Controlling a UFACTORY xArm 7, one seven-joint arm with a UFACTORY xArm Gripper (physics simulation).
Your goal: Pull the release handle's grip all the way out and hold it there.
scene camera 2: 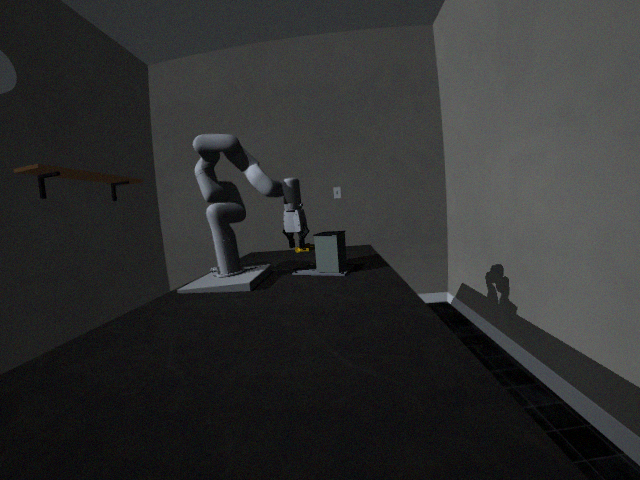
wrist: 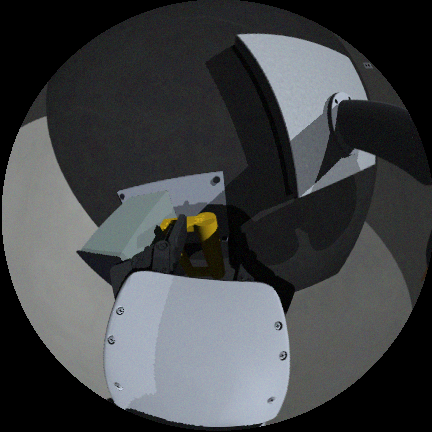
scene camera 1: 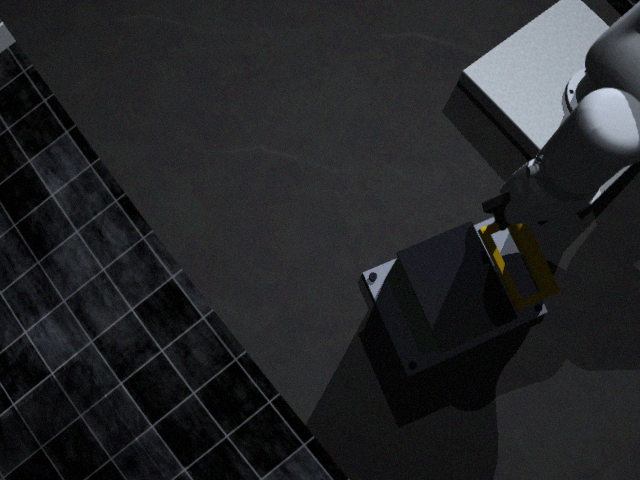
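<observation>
The release handle's yellow grip (scene camera 1: 540,266) (scene camera 2: 302,250) (wrist: 214,256) is a rectangular loop with an open middle. It lies beside a grey-green box (scene camera 1: 439,279) (scene camera 2: 326,254) (wrist: 132,225), at the side facing the arm's base. My gripper (scene camera 2: 297,244) (wrist: 208,227) points down at the grip and is partly open, holding nothing. In the wrist view its fingers stand on either side of the grip's outer bar, with a gap on the right. The left finger is over the loop's opening and hides part of the loop. The fingertips' exact depth is hidden.
The box stands on a light base plate (scene camera 1: 381,274) (scene camera 2: 305,272) (wrist: 192,190) with dark bolts at its corners. The arm's white base block (scene camera 1: 527,67) (scene camera 2: 222,282) (wrist: 280,75) stands nearby. A wooden shelf (scene camera 2: 77,174) hangs on the left wall.
</observation>
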